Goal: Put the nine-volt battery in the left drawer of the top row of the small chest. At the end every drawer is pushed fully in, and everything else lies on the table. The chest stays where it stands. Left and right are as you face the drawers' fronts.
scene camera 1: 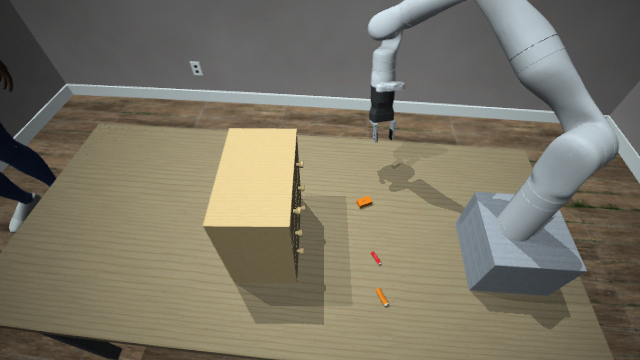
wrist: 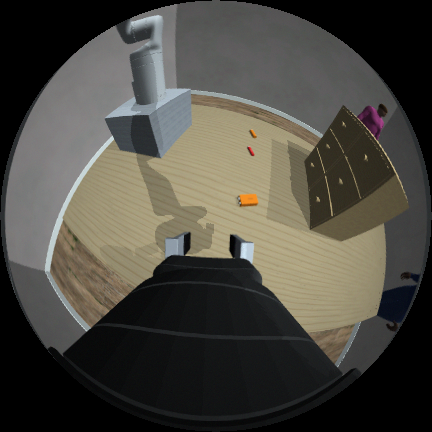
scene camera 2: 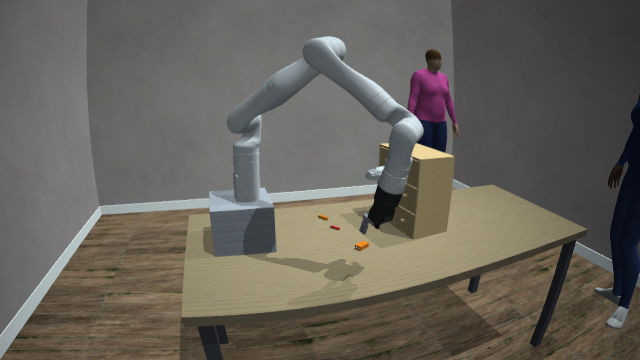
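Observation:
I can see my gripper in scene camera 1, and I can see it in the wrist view too. The pictures also show me a small wooden chest.

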